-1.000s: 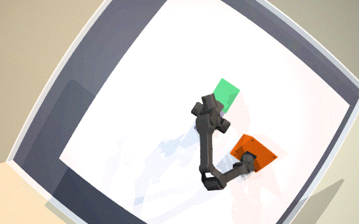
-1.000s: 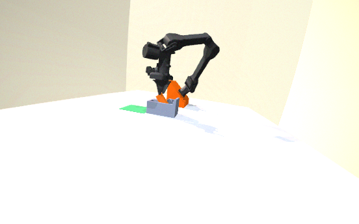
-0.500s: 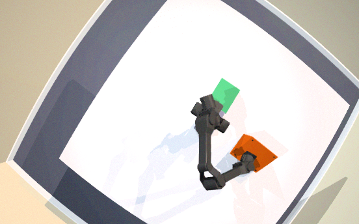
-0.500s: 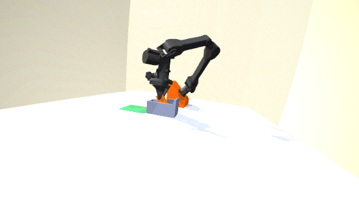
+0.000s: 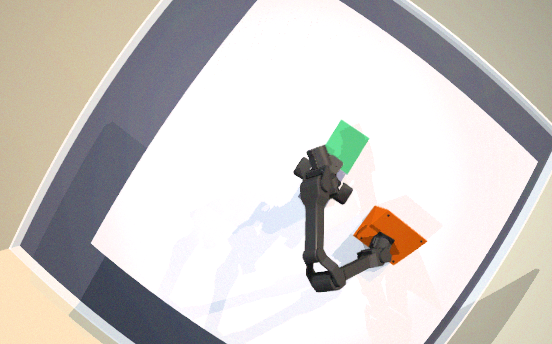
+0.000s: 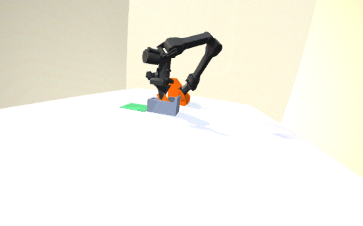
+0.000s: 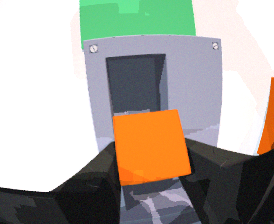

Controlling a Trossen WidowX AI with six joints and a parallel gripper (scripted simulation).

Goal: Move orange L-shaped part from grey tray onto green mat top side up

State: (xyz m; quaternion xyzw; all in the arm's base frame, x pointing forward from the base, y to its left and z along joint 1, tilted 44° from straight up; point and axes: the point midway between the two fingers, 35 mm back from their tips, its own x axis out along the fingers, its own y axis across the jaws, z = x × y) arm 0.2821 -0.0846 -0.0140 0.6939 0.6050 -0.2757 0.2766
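Right now the orange L-shaped part is 10 mm behind my gripper tip, 30 mm to the left of it and 30 mm below it. Also, from my gripper tip: green mat (20 mm behind, 140 mm to the right, 80 mm below).
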